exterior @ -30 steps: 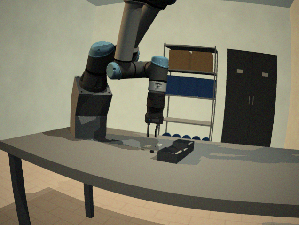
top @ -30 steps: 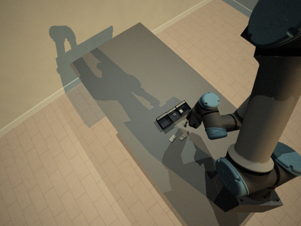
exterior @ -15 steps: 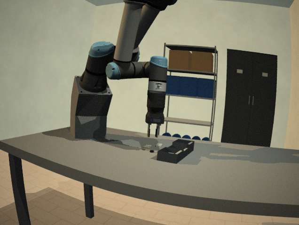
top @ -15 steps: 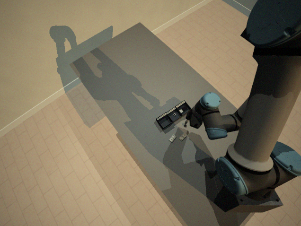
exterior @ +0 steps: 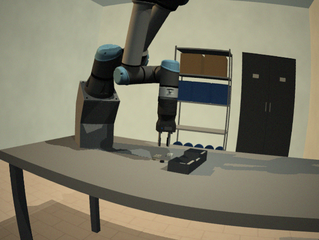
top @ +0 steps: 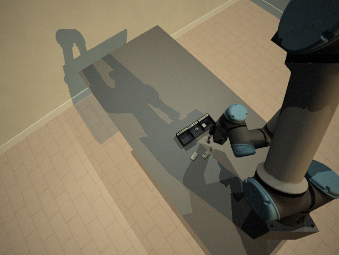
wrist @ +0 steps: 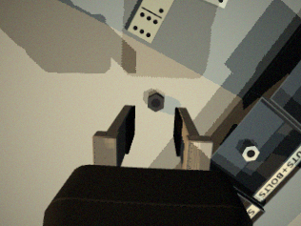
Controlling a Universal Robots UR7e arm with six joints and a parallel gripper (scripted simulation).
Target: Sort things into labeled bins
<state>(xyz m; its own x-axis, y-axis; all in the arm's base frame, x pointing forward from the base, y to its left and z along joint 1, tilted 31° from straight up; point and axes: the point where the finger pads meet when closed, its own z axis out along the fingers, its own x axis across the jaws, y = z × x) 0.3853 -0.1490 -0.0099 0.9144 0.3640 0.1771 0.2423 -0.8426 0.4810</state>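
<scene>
Now: hand 8 cm above the dark hex nut. Round my hand: pale hex nut 11 cm ahead, 8 cm below, 2 cm to the right.
</scene>
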